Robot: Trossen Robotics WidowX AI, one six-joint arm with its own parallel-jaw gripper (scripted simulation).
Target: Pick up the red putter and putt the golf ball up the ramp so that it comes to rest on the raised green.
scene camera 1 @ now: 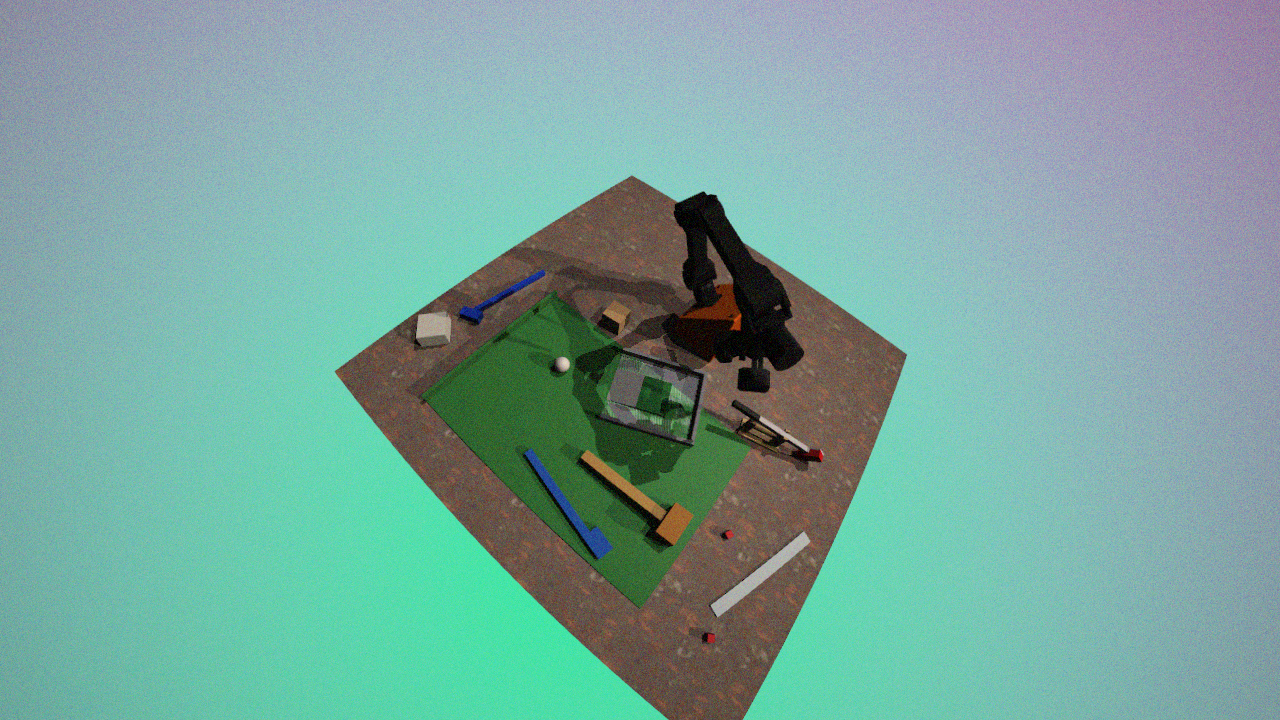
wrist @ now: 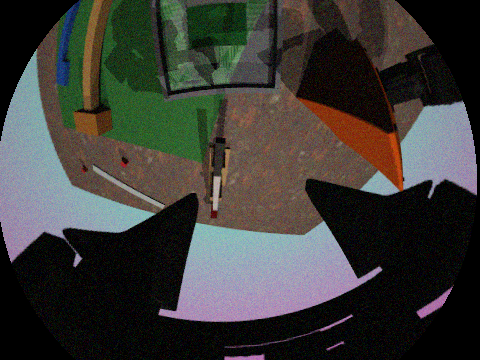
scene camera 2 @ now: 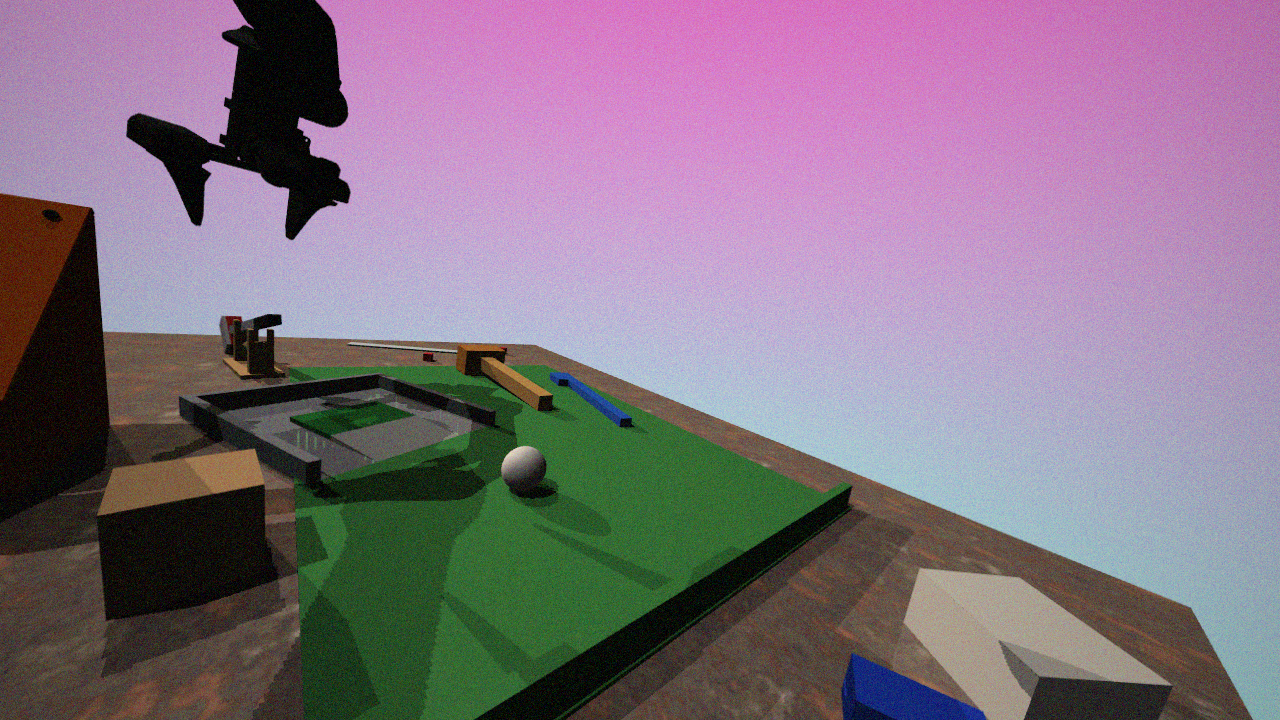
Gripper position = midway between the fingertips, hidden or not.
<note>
My gripper point(scene camera 2: 246, 232) is open, holding nothing. Further things: a blue putter point(scene camera 1: 475, 315), a white bar point(scene camera 1: 773, 564), a tan mallet point(scene camera 2: 471, 359) and a white block point(scene camera 2: 1003, 642).
The tan mallet is seen too in scene camera 1 point(scene camera 1: 672, 523). The white block shows as well in scene camera 1 point(scene camera 1: 433, 329). My gripper is seen too in scene camera 1 point(scene camera 1: 751, 371) and in the wrist view point(wrist: 253, 191). The wrist view misses the blue putter: it is out of frame. The wrist view does not show the white block: it is out of frame.
</note>
